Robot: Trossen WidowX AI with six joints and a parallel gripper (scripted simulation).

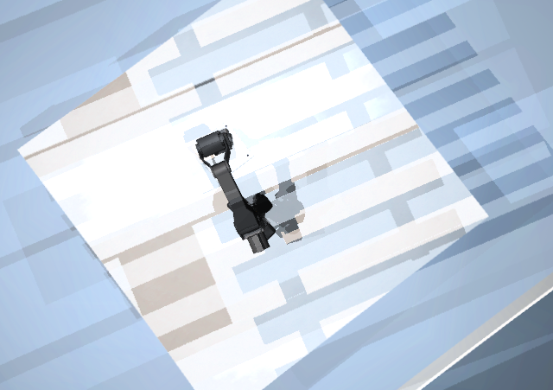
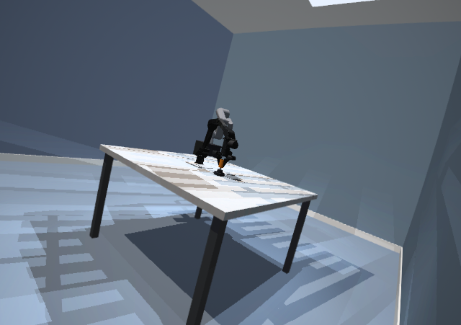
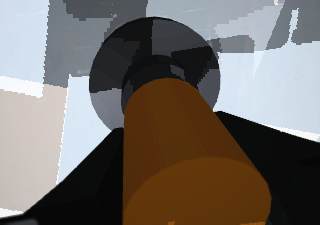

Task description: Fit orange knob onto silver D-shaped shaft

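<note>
Now: gripper tip 40 mm below the orange knob. From my gripper tip the other things lie so: dark round pedestal: 40 mm below.
</note>
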